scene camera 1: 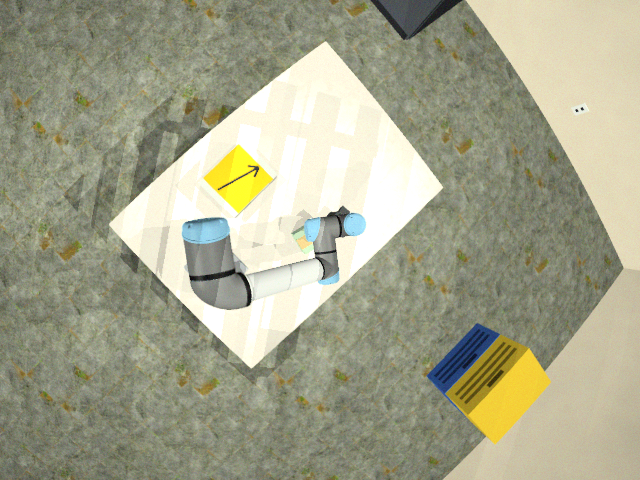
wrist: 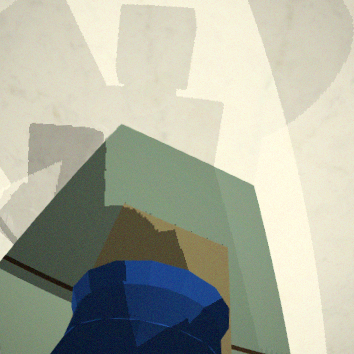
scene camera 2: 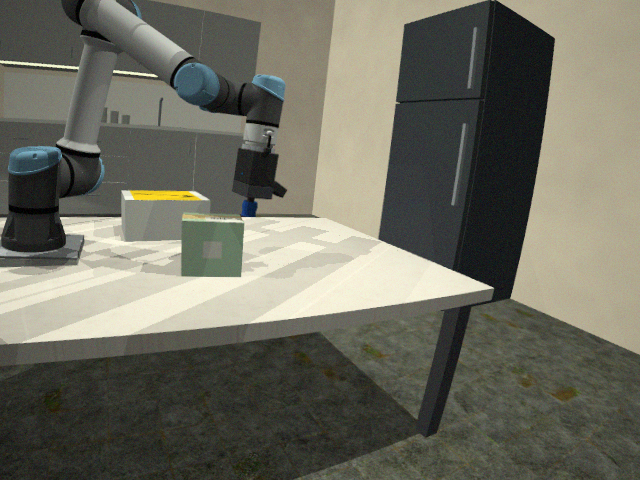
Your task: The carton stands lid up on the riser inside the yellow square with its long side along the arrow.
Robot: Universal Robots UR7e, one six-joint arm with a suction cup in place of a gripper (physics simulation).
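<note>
The green carton stands upright on the table, in front of the riser in the scene camera 2 view, with its marked top facing up. The arm hides part of it from above. The white riser carries the yellow square with a black arrow; the carton is off the riser. My gripper, a blue suction cup, is open and points down close to the carton's upper edge. It covers part of the carton in the wrist view. Its contact face is hidden.
The arm's base stands on the table, left of the riser in the scene camera 2 view. A dark fridge stands beyond the table. A blue and yellow box unit stands on the floor.
</note>
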